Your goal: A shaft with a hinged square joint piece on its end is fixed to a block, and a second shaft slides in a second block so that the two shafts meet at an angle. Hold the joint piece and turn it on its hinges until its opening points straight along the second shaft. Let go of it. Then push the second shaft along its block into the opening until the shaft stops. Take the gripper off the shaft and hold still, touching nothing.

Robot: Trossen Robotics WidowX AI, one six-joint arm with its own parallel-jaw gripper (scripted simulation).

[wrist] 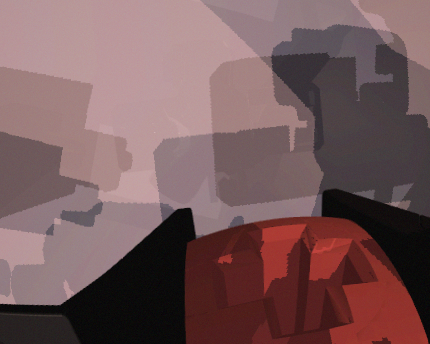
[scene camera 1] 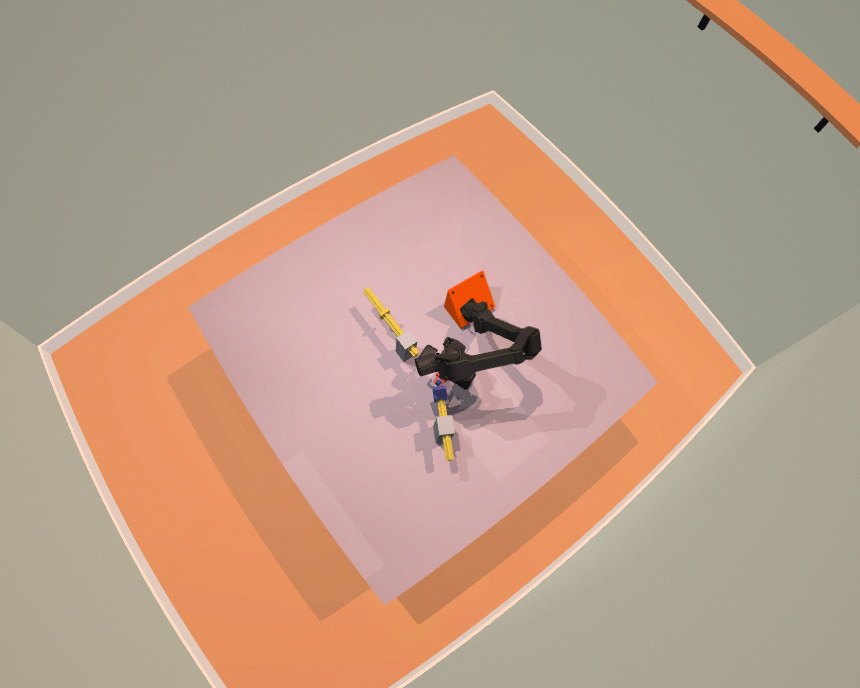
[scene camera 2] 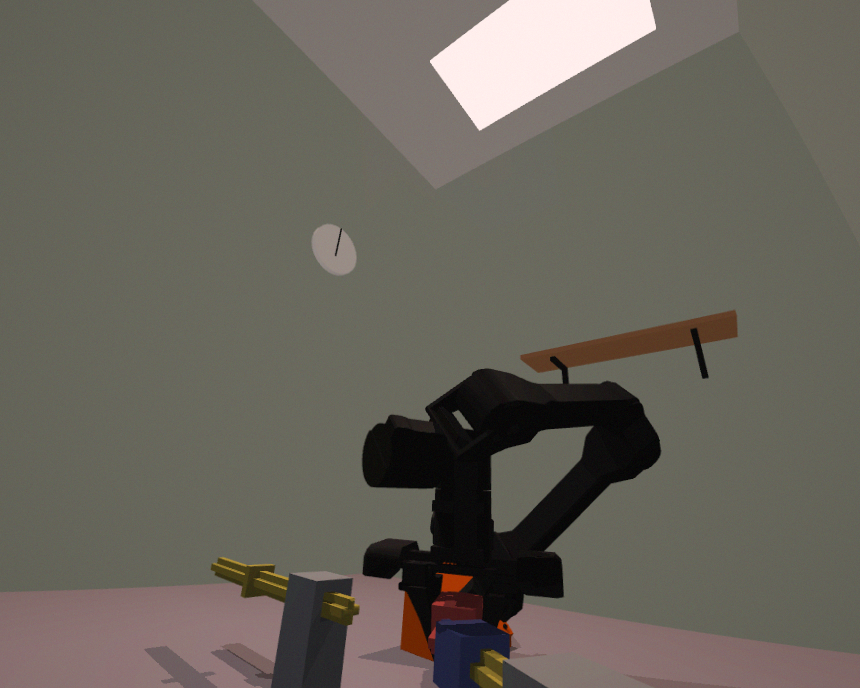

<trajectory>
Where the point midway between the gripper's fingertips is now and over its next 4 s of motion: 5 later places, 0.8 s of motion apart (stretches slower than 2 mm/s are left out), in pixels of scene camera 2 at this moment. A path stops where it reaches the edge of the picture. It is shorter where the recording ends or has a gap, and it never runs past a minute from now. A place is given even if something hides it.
My gripper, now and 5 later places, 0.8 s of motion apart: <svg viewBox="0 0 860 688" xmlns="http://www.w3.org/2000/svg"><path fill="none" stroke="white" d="M460 666L440 667L421 671L406 678L402 682L401 620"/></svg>
</trajectory>
